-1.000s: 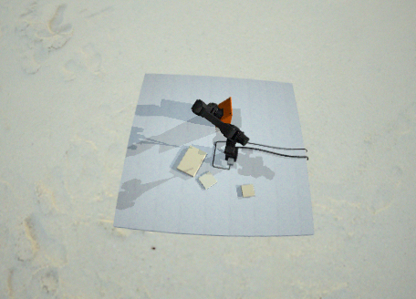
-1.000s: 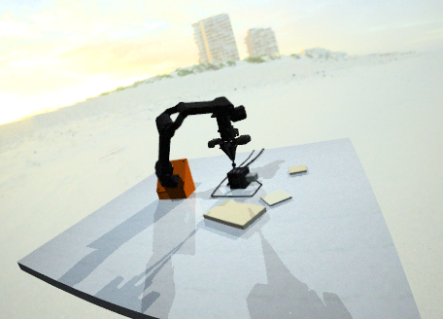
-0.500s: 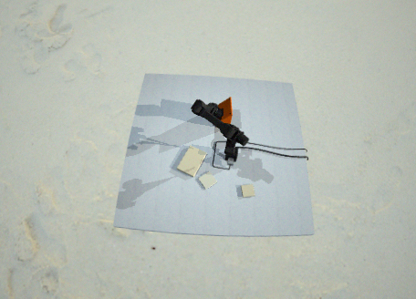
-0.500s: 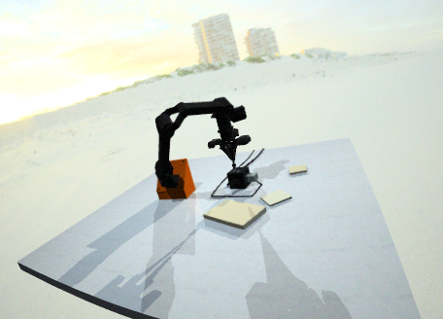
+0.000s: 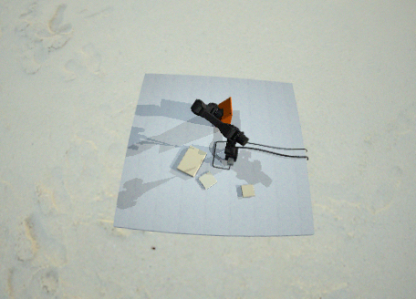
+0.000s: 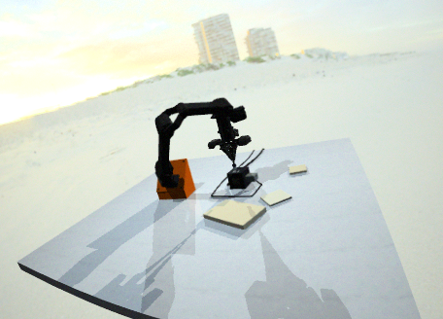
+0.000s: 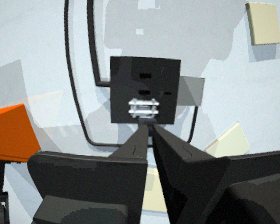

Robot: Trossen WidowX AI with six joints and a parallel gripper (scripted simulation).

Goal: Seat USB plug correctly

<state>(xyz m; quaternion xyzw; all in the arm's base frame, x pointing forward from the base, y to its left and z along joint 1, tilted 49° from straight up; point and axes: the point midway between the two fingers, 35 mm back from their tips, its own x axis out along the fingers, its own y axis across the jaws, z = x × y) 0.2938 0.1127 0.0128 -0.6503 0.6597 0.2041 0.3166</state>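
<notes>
The USB plug lies 2 cm below my gripper tip. Round my gripper tip: silver socket: 6 cm below.
</notes>
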